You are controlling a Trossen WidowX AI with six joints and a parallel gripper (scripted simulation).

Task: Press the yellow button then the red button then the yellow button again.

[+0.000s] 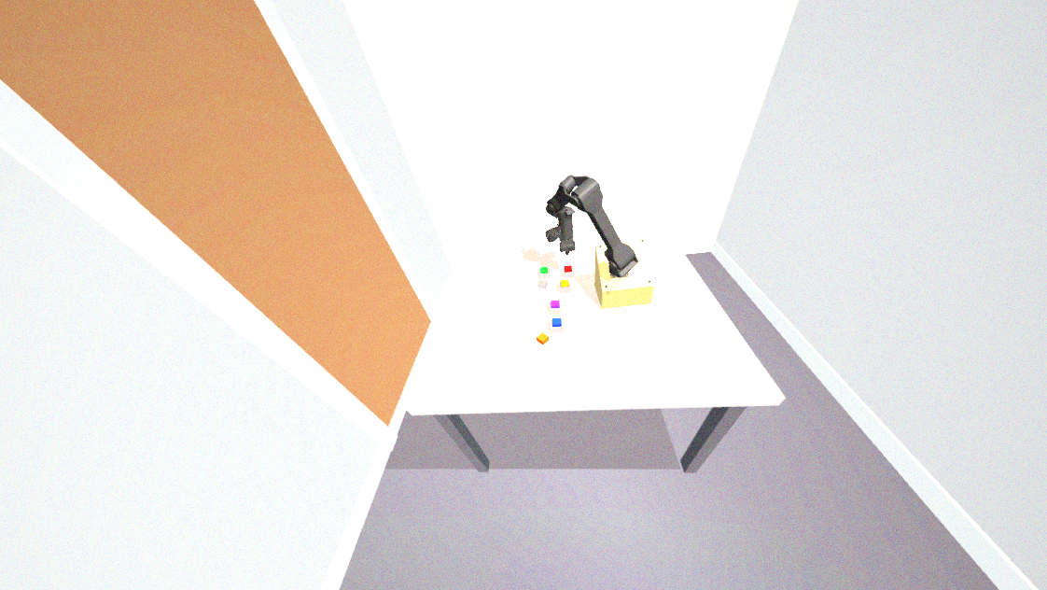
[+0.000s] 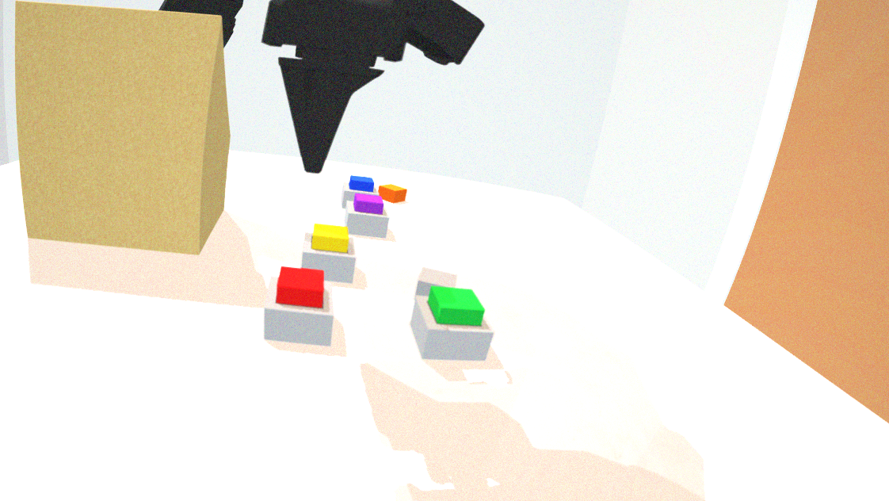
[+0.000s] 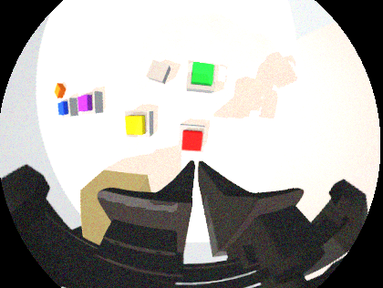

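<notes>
The yellow button lies 100 mm to the left of my gripper tip, 80 mm below it and 20 mm ahead of it. From my gripper tip the other things lie so: purple button (230 mm to the left, 80 mm below, 70 mm ahead); then red button (80 mm below); then green button (110 mm ahead, 80 mm below, 10 mm to the right).
</notes>
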